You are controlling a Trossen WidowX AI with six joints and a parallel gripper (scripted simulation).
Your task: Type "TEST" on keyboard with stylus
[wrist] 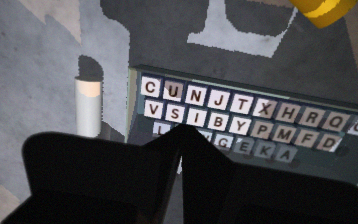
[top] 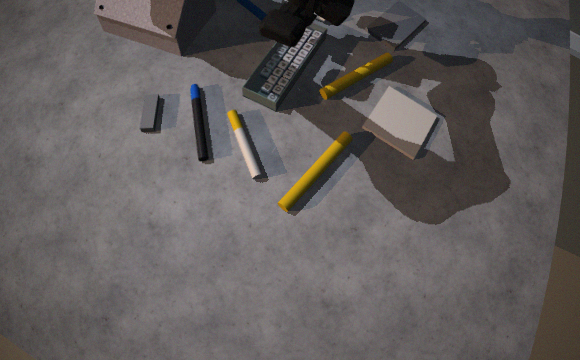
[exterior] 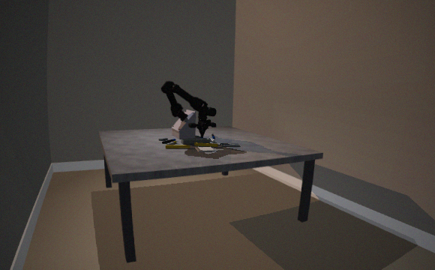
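The T key lies 40 mm to the right of my gripper tip, 30 mm below it and 20 mm ahead of it. The rest, counted from my gripper tip: blue stylus (150 mm behind, 50 mm to the left, 30 mm below); then white cylinder (90 mm to the left, 30 mm below, 30 mm behind); then grey pad (150 mm to the left, 140 mm ahead, 30 mm below).
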